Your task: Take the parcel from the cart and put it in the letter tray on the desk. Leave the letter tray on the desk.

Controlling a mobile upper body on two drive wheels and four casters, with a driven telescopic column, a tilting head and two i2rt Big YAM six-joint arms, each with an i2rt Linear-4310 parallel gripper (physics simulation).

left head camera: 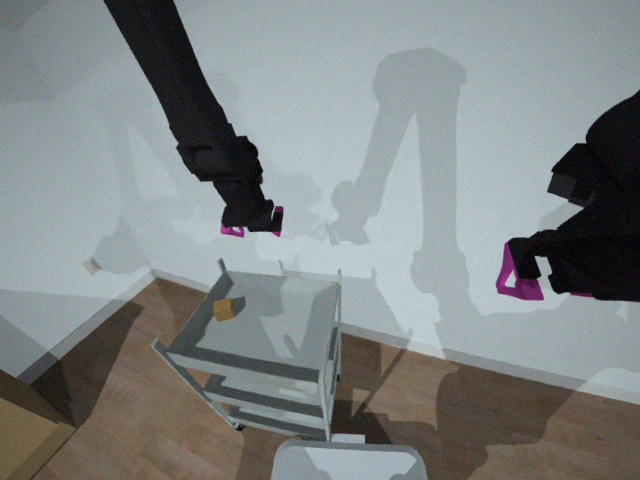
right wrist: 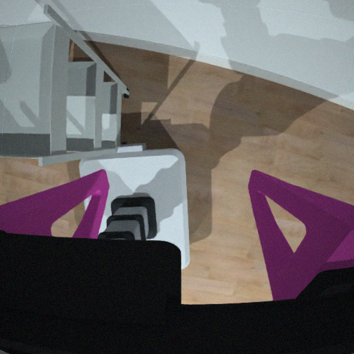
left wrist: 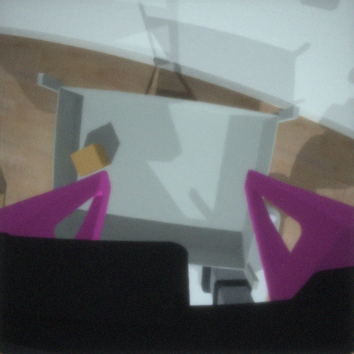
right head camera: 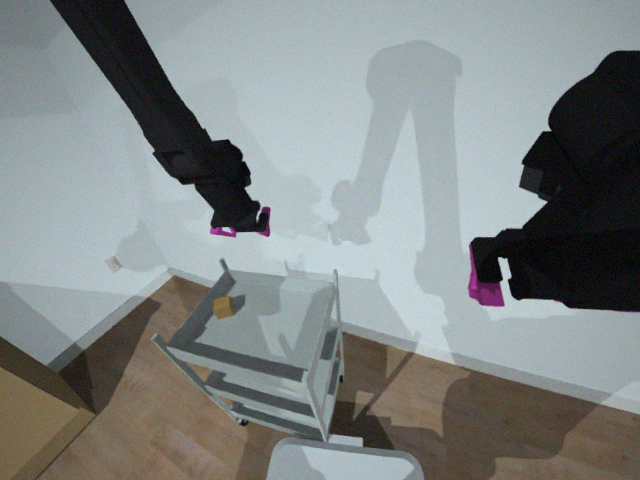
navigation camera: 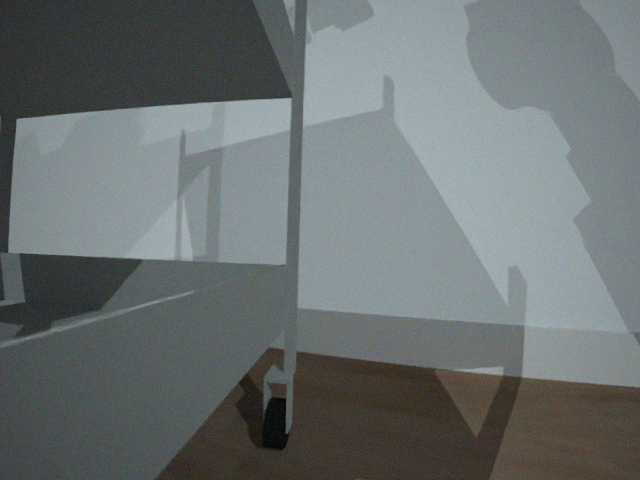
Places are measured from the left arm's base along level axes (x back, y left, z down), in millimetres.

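Where they show: left gripper, fingertip midpoint: (left head camera: 261, 235) (right head camera: 252, 235); right gripper, fingertip midpoint: (left head camera: 533, 289) (right head camera: 511, 293).
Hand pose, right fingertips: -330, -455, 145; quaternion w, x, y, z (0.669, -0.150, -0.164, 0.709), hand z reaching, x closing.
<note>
Things, the pixels of their top centre, and the offset from my right fingertips, as dx, dy, dz. "spot": a spot on its surface instead.
- parcel, top centre: (left head camera: 221, 304) (right head camera: 221, 302) -235, +648, +348
- caster, surface spot: (navigation camera: 275, 421) spot: -297, +273, +1022
The parcel (left head camera: 224, 309), a small tan box, lies on the top shelf of the grey cart (left head camera: 263, 329), near its far left corner. It also shows in the right head view (right head camera: 223, 307) and in the left wrist view (left wrist: 90, 159). My left gripper (left head camera: 252, 230) hangs open and empty well above the cart's far edge; its magenta fingers (left wrist: 175, 189) stand wide, the parcel just beyond the left fingertip. My right gripper (left head camera: 520, 281) is open and empty far off to the right, over the floor (right wrist: 175, 197).
The cart (right head camera: 270, 333) stands close against the white wall on a wooden floor, with two lower shelves. My white base (left head camera: 349, 459) is right in front of it. The navigation view shows a cart leg and caster (navigation camera: 275, 421) very near.
</note>
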